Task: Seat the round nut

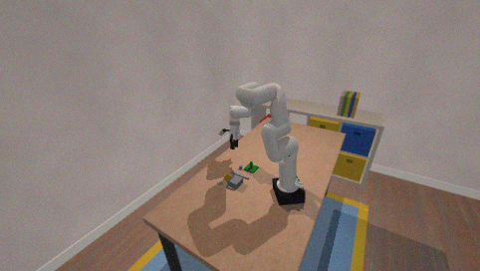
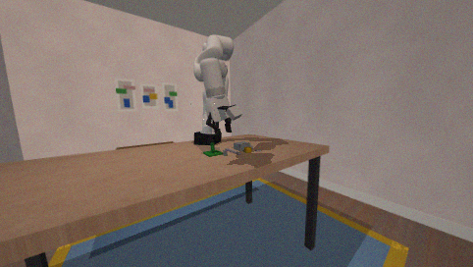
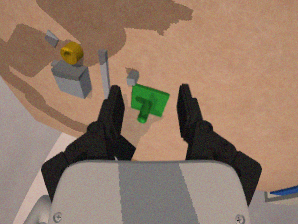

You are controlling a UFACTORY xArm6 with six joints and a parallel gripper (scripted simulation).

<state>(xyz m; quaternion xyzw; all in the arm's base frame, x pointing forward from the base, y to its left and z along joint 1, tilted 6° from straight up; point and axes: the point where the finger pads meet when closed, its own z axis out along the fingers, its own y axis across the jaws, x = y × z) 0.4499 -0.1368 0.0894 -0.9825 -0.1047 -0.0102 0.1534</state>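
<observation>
Now: hand 50 mm past the small grey disc, 250 mm to the right of it and 140 mm above it. Also, from my hand: small grey cube 90 mm behind, 50 mm to the left, 120 mm below; then grey block 140 mm behind, 200 mm to the left, 120 mm below; then grey bar 120 mm behind, 120 mm to the left, 130 mm below.
</observation>
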